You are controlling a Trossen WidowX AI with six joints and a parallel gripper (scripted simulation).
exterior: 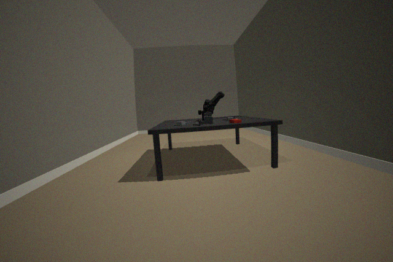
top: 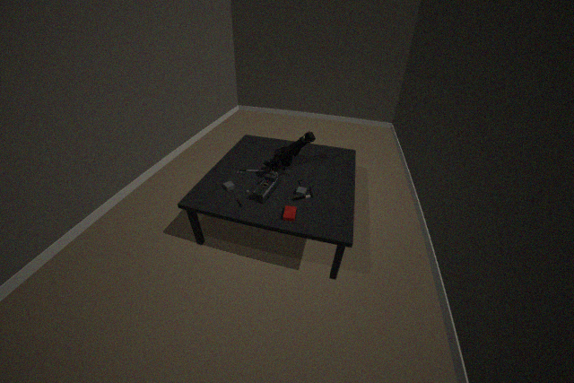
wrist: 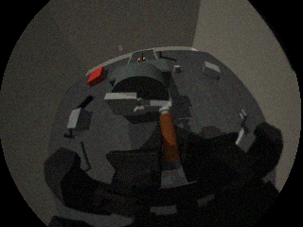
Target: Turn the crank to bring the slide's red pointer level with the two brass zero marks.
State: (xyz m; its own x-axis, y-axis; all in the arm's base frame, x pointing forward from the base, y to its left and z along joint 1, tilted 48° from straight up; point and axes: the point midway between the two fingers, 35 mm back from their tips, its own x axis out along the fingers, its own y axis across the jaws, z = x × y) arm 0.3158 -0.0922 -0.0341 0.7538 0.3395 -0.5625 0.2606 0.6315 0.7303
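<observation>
Right now my gripper tip is 30 mm below the crank handle and 20 mm past it. Also, from my gripper tip: red pointer: 130 mm ahead, 20 mm above.
</observation>
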